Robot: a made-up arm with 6 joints.
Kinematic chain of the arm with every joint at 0, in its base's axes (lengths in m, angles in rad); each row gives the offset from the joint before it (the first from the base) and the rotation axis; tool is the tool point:
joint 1: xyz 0 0 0.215 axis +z
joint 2: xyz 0 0 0 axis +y
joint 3: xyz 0 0 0.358 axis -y
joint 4: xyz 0 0 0 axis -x
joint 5: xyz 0.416 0 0 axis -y
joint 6: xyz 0 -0.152 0 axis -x
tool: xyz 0 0 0
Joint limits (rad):
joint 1: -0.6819..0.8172
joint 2: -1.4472..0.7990
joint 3: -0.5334..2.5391
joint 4: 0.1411..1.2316
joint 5: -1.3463..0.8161
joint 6: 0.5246..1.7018
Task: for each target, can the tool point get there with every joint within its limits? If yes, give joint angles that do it. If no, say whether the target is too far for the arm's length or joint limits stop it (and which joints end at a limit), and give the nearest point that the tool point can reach.
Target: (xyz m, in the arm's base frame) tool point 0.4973 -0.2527 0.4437
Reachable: yes | joints -0.2115 0.3807 0.0056 0.3521 0.2848 1.0849
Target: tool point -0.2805 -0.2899 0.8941
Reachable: yes | joints 0.6017 -0.6819 0.9881 1.0153 -0.9814 0.7073
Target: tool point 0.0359 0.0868 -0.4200
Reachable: no: joint limits stop it (at a limit: joint 1, joint 2, joint 3, joint 4) | nearest point -0.4389 0.2912 -0.1471 | short by 0.585 m
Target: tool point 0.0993 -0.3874 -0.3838
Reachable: no: joint limits stop it (at a limit: joint 1, joint 2, joint 3, joint 4) | nearest point 0.1967 -0.3535 0.0655 | short by 0.461 m
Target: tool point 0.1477 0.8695 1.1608
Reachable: no: too far | nearest point 0.3720 0.3225 0.8451 | short by 0.670 m
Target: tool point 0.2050 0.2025 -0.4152
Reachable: no: joint limits stop it (at a limit: joint 1, joint 2, joint 3, joint 4) | nearest point 0.3667 0.1709 0.0655 | short by 0.508 m
